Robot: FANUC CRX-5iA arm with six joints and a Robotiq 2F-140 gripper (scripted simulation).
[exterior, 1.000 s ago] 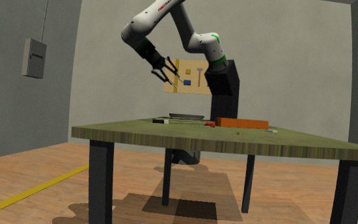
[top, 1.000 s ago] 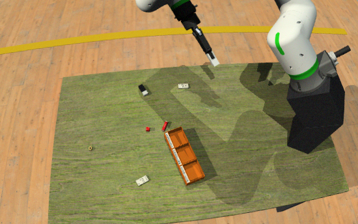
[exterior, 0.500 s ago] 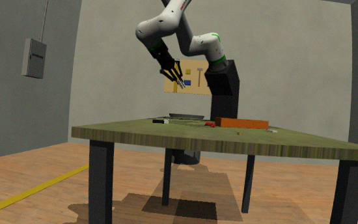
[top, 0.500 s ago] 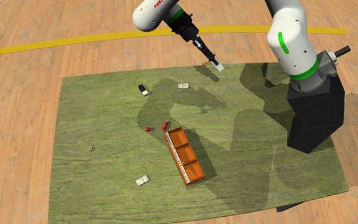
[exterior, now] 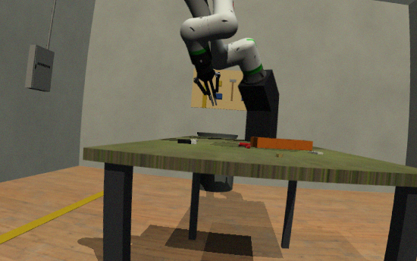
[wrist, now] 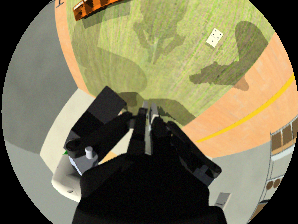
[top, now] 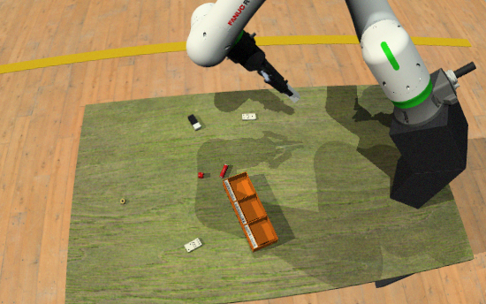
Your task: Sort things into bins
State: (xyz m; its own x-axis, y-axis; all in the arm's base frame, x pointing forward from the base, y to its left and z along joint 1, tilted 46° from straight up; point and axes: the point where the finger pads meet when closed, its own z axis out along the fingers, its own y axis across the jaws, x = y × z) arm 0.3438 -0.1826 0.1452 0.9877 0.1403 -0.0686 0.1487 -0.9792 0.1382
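My gripper is now 310 mm to the right of the orange bin, 190 mm above it and 180 mm short of it. From my hand the other things lie so: black-and-white block 320 mm ahead, 200 mm below, 60 mm to the right; then red cylinder 240 mm ahead, 200 mm below, 150 mm to the left; then small red cube 320 mm ahead, 200 mm below, 160 mm to the left.
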